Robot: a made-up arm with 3 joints. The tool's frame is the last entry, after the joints.
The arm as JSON. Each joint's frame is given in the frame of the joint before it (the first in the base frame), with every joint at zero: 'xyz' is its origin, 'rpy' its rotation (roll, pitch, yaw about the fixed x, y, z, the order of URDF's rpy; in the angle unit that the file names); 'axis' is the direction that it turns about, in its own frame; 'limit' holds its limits. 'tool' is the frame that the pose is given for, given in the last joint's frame.
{
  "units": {
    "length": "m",
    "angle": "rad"
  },
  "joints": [
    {
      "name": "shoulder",
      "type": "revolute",
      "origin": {
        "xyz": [
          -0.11,
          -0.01,
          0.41
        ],
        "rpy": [
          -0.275,
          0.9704,
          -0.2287
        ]
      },
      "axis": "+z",
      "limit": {
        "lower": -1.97,
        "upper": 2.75
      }
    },
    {
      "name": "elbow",
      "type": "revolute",
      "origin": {
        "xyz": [
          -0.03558,
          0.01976,
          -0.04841
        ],
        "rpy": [
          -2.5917,
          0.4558,
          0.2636
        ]
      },
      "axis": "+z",
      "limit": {
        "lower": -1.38,
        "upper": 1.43
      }
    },
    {
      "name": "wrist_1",
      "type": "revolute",
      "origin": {
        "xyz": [
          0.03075,
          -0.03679,
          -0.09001
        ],
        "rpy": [
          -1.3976,
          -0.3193,
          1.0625
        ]
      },
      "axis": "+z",
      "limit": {
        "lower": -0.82,
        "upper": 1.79
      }
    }
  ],
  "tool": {
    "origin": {
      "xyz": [
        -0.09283,
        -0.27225,
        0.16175
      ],
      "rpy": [
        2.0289,
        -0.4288,
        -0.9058
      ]
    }
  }
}
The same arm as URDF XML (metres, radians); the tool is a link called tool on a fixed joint. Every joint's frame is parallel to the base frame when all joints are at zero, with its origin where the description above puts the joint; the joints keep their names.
<robot name="arm">
<joint name="tool_joint" type="fixed"><parent link="link3"/><child link="tool"/><origin xyz="-0.21 0.18 0.18" rpy="1.5708 0.0001 -3.1416"/></joint>
<joint name="wrist_1" type="revolute"><parent link="link2"/><child link="link3"/><origin xyz="0.1 0 -0.02"/><axis xyz="-0.415796 -0.402196 0.815691"/><limit lower="-0.82" upper="1.79"/></joint>
<joint name="elbow" type="revolute"><parent link="link1"/><child link="link2"/><origin xyz="-0.06 0.02 0"/><axis xyz="-0.913549 0.401122 -0.067304"/><limit lower="-1.38" upper="1.43"/></joint>
<joint name="shoulder" type="revolute"><parent link="base"/><child link="link1"/><origin xyz="-0.11 -0.01 0.41"/><axis xyz="0.835018 0.084402 0.543711"/><limit lower="-1.97" upper="2.75"/></joint>
<link name="base"/>
<link name="link1"/>
<link name="link2"/>
<link name="link3"/>
<link name="tool"/>
</robot>

